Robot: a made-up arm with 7 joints. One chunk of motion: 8 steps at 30 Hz.
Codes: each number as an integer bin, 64 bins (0 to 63) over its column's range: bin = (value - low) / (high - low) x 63, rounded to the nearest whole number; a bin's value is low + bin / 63 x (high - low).
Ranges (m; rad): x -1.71..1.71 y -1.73..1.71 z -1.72..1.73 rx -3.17..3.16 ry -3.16..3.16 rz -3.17..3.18
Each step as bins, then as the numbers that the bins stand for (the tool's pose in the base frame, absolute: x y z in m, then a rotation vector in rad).
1 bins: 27 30 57 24 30 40
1 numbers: -0.2443 -0.0919 1.4014 -0.7586 -0.1505 0.8617
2 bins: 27 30 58 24 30 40
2 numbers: -0.2443 -0.0919 1.4562 -0.7586 -0.1505 0.8617
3 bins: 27 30 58 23 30 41
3 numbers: -0.2443 -0.0919 1.4562 -0.8590 -0.1505 0.9625
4 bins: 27 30 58 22 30 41
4 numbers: -0.2443 -0.0919 1.4562 -0.9595 -0.1505 0.9625
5 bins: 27 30 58 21 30 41
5 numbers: -0.2443 -0.0919 1.4562 -1.0600 -0.1505 0.9625
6 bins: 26 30 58 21 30 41
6 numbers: -0.2986 -0.0919 1.4562 -1.0600 -0.1505 0.9625
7 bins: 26 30 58 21 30 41
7 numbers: -0.2986 -0.0919 1.4562 -1.0600 -0.1505 0.9625
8 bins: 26 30 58 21 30 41
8 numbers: -0.2986 -0.0919 1.4562 -1.0600 -0.1505 0.9625
